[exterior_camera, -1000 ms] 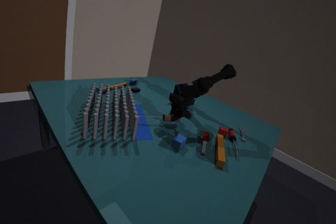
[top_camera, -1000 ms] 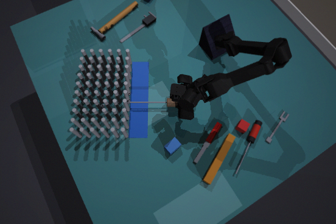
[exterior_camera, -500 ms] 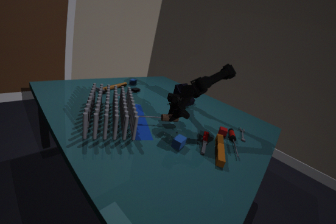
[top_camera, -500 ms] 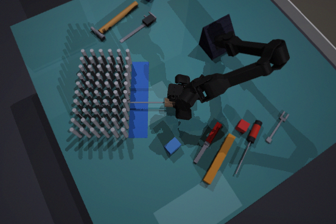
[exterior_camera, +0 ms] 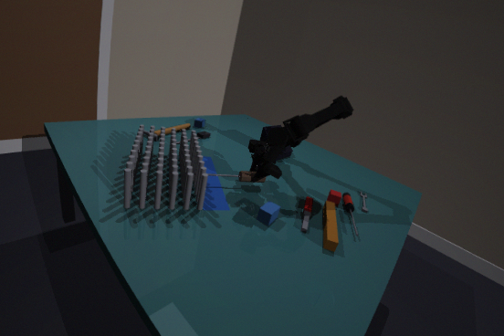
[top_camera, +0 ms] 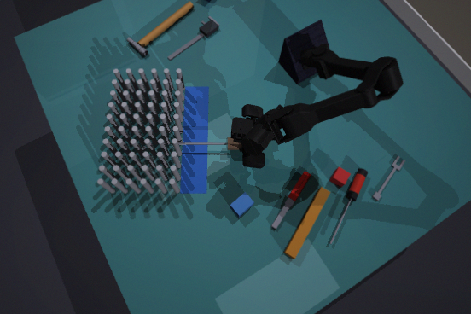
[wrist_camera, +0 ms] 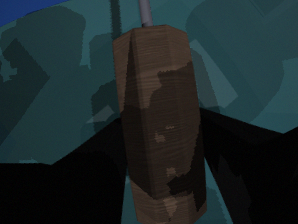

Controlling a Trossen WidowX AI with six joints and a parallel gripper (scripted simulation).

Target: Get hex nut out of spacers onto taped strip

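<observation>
Right now the blue taped strip is 120 mm ahead of my gripper tip, 90 mm to the right of it and 30 mm below it. Round my gripper tip: orange bar: 290 mm to the left, 80 mm behind, 10 mm below; then red cube: 240 mm behind, 210 mm to the left, 10 mm below; then small fork tool: 380 mm behind, 280 mm to the left, 20 mm below.
</observation>
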